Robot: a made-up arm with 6 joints. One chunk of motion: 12 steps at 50 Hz.
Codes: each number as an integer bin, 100 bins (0 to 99) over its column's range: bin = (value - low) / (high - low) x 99, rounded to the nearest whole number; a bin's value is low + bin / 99 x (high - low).
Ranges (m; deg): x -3.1..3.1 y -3.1..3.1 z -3.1..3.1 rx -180..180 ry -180..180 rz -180..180
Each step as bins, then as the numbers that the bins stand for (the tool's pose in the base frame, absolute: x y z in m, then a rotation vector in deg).
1 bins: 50 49 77 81 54 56
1 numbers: 0.0313 -0.0313 1.7222 114.55 16.36 23.64
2 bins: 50 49 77 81 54 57
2 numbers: 0.0313 -0.0313 1.7222 114.55 16.36 27.27
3 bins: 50 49 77 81 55 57
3 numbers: 0.0313 -0.0313 1.7222 114.55 20.00 27.27
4 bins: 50 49 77 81 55 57
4 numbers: 0.0313 -0.0313 1.7222 114.55 20.00 27.27
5 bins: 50 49 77 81 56 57
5 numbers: 0.0313 -0.0313 1.7222 114.55 23.64 27.27
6 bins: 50 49 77 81 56 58
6 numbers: 0.0313 -0.0313 1.7222 114.55 23.64 30.91
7 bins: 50 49 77 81 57 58
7 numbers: 0.0313 -0.0313 1.7222 114.55 27.27 30.91
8 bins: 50 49 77 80 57 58
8 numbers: 0.0313 -0.0313 1.7222 110.91 27.27 30.91
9 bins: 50 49 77 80 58 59
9 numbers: 0.0313 -0.0313 1.7222 110.91 30.91 34.55
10 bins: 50 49 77 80 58 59
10 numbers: 0.0313 -0.0313 1.7222 110.91 30.91 34.55
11 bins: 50 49 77 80 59 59
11 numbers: 0.0313 -0.0313 1.7222 110.91 34.55 34.55
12 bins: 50 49 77 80 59 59
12 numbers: 0.0313 -0.0313 1.7222 110.91 34.55 34.55
